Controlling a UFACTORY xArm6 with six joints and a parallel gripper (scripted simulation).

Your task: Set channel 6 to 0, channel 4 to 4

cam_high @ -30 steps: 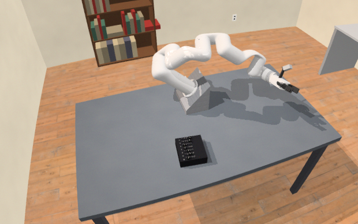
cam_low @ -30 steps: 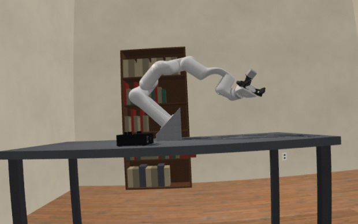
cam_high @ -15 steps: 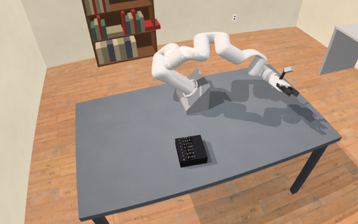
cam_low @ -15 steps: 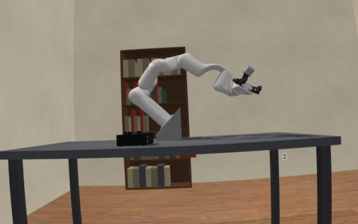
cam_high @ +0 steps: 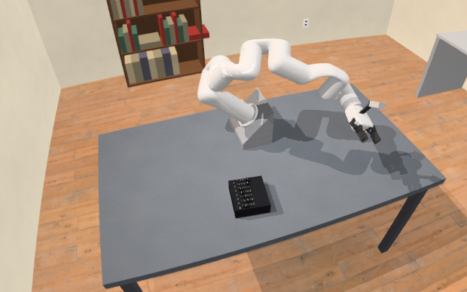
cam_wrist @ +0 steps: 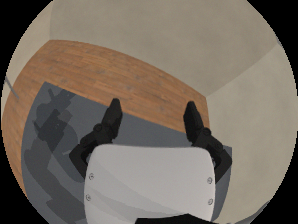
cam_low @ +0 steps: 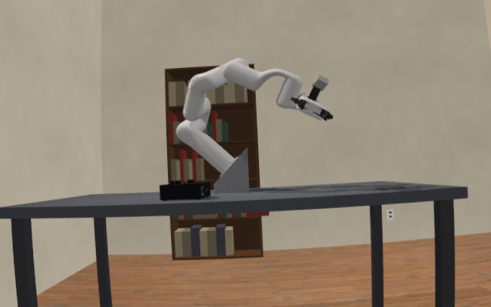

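Now: the fader 7 cm behind my hand, 51 cm to the right of it and 22 cm below it.
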